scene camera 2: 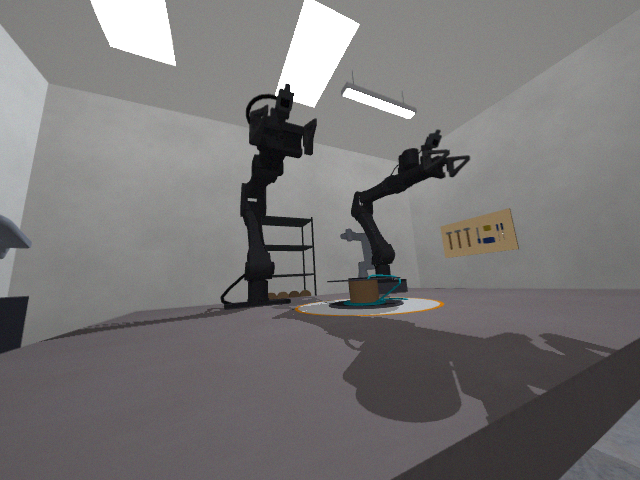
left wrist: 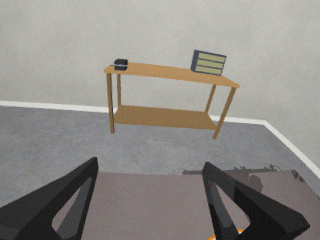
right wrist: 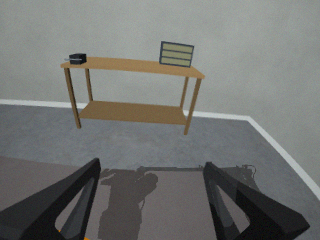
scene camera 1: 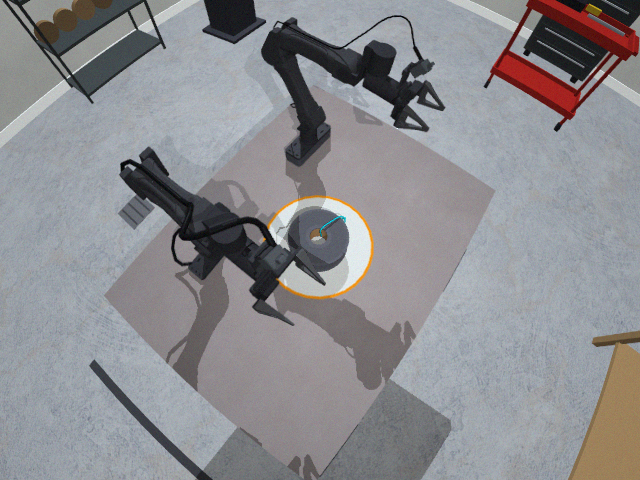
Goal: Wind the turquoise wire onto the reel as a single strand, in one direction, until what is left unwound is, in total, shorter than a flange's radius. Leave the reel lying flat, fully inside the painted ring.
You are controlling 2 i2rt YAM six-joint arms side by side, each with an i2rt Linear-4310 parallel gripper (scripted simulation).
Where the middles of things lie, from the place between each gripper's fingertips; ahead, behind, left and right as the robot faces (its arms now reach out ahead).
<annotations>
My right hand [scene camera 2: 293, 115] is 130 mm past the reel [scene camera 1: 307, 225], 230 mm to the right of it and 350 mm above it.
Now: left hand [scene camera 1: 436, 119] 13 cm past the reel, 30 cm to the left of it and 38 cm above it.
</annotations>
